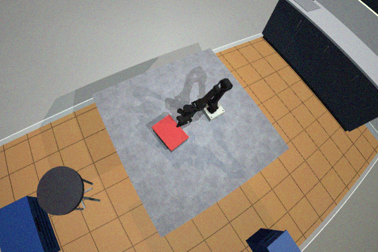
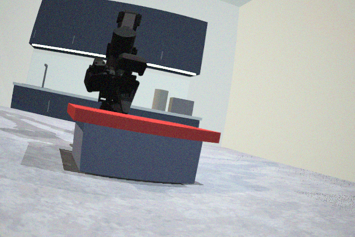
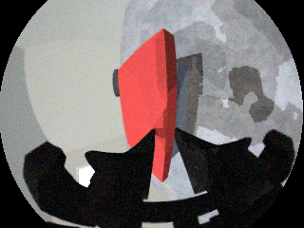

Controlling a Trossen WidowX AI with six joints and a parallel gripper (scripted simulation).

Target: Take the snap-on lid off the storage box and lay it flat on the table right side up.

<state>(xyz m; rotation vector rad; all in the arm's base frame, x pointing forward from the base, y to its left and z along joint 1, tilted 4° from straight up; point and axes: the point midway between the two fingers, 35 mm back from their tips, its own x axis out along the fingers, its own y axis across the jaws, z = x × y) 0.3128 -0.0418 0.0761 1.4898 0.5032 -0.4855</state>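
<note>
The red lid is 80 mm ahead of my gripper tip. The rest, counted from my gripper tip: blue-grey storage box: 80 mm ahead, 40 mm below.
</note>
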